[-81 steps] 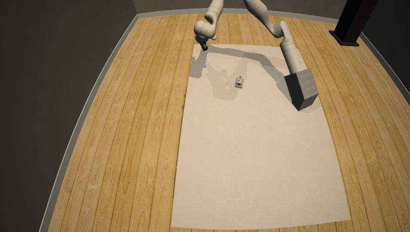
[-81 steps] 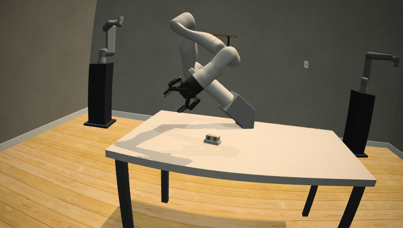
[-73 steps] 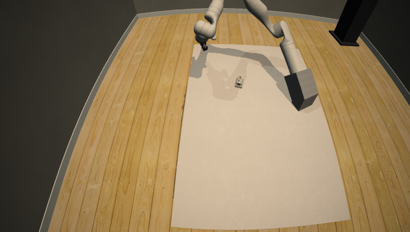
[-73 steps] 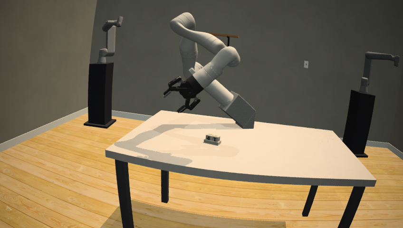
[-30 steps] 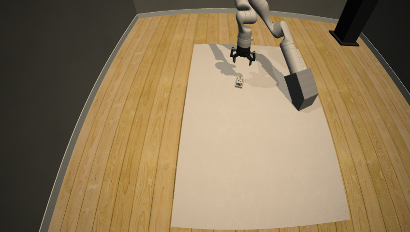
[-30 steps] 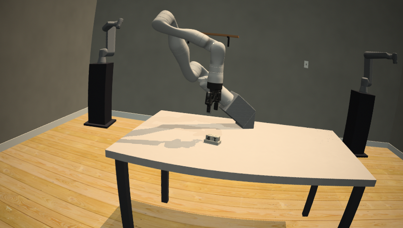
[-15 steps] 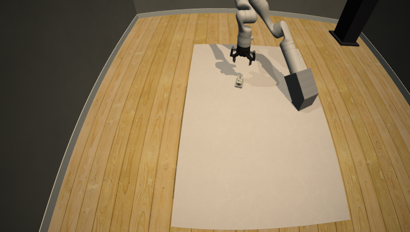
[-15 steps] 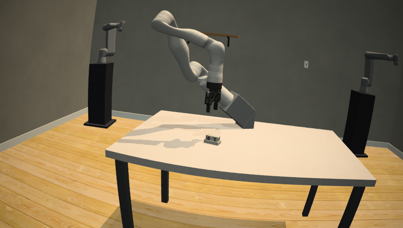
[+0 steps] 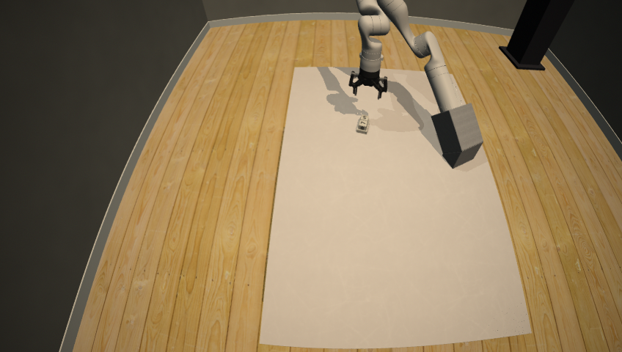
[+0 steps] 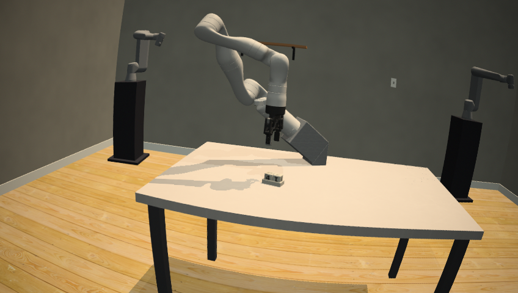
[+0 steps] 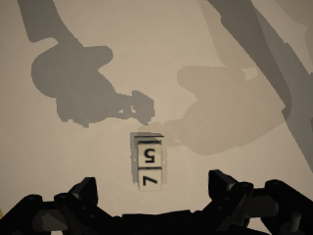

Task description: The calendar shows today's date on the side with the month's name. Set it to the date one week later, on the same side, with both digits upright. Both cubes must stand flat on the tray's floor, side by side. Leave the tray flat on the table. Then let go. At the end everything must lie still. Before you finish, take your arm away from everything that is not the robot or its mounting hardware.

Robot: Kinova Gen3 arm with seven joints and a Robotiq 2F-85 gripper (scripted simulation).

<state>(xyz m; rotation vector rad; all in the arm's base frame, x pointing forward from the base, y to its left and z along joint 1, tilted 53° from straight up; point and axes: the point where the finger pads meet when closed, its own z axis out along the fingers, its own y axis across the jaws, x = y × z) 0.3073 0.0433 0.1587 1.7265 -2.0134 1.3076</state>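
Right now my hand is 1 cm short of the white digit cube, 3 cm to the right of it and 14 cm above it. Also, from my hand: white calendar tray (1 cm ahead, 2 cm to the left, 16 cm below).
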